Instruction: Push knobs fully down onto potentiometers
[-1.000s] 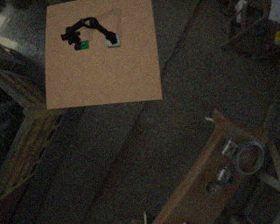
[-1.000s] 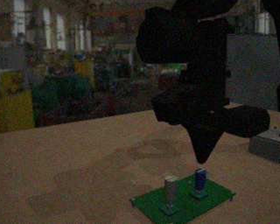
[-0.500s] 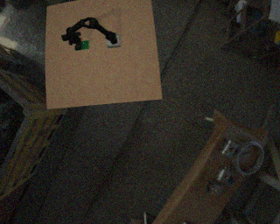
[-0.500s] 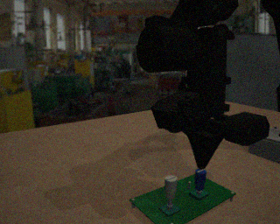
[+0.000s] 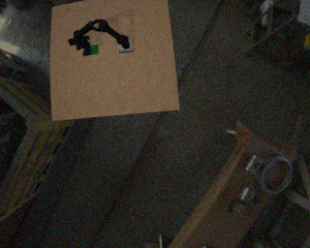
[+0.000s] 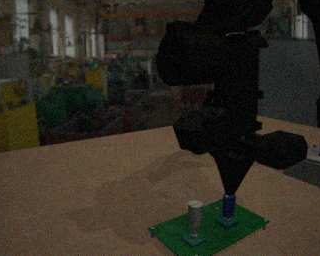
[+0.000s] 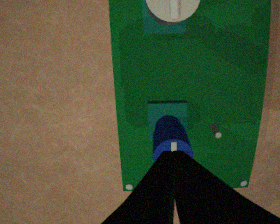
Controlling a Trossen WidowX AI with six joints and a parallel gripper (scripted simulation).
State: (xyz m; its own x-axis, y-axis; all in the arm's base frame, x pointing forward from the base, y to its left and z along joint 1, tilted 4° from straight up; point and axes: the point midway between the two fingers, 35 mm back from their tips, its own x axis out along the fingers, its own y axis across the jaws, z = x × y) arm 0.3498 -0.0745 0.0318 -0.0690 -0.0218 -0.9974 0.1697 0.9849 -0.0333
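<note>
My gripper tip is now 2 cm above the blue knob. The rest, counted from my gripper tip: grey knob 6 cm ahead, 1 cm to the right, 1 cm below.
</note>
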